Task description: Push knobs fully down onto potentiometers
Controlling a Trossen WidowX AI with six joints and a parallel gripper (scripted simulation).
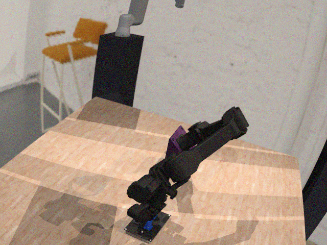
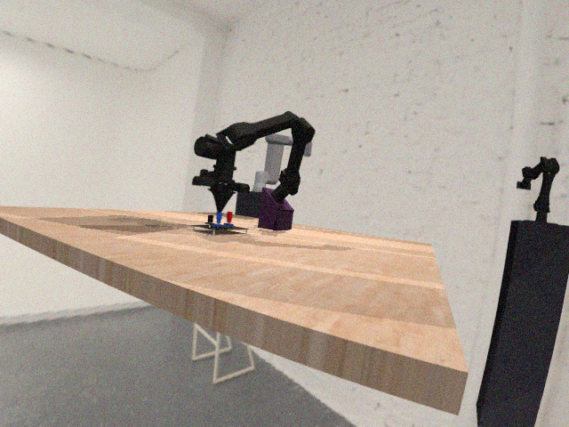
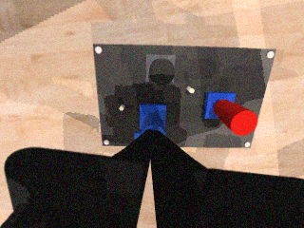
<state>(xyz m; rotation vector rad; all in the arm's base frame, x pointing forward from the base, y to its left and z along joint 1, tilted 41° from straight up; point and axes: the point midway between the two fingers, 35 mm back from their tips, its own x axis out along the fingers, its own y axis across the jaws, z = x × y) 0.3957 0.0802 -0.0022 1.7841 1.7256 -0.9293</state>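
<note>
My gripper tip is 1 cm above the blue knob. Round my gripper tip: red knob (6 cm behind, 1 cm to the right, 2 cm below).
</note>
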